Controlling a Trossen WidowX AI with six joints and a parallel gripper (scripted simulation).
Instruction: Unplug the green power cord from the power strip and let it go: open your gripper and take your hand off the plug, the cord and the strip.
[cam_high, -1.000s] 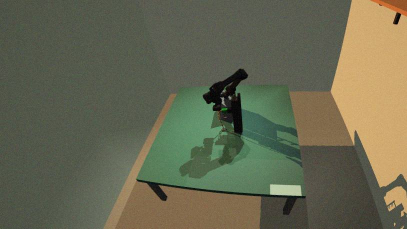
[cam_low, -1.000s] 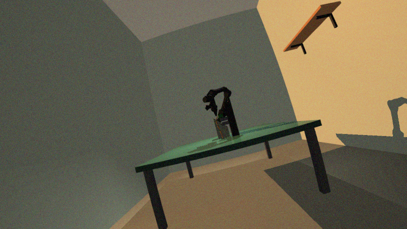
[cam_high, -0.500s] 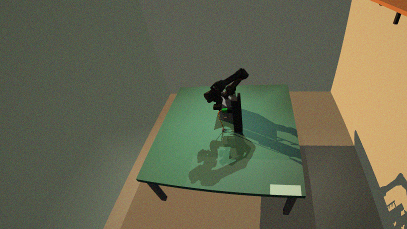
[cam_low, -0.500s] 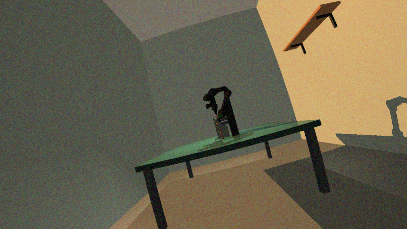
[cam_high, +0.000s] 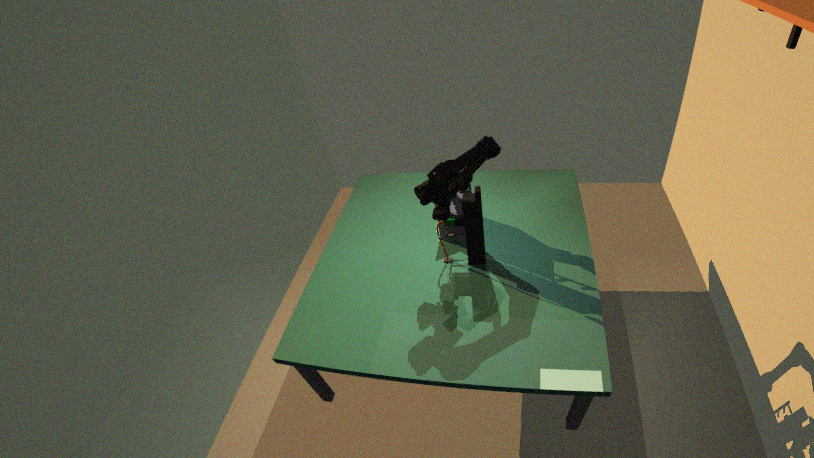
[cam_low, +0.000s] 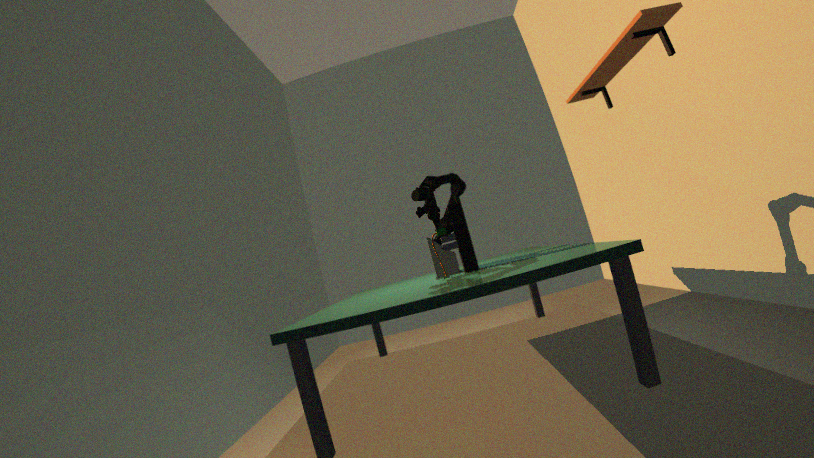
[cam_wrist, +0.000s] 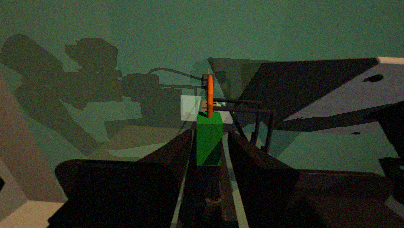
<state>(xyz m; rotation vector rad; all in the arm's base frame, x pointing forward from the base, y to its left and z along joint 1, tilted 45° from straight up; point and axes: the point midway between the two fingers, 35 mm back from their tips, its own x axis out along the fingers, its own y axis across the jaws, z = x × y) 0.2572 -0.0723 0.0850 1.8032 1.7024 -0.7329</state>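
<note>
Now: gripper tip 3 cm to the right of the green plug and 1 cm above it.
</note>
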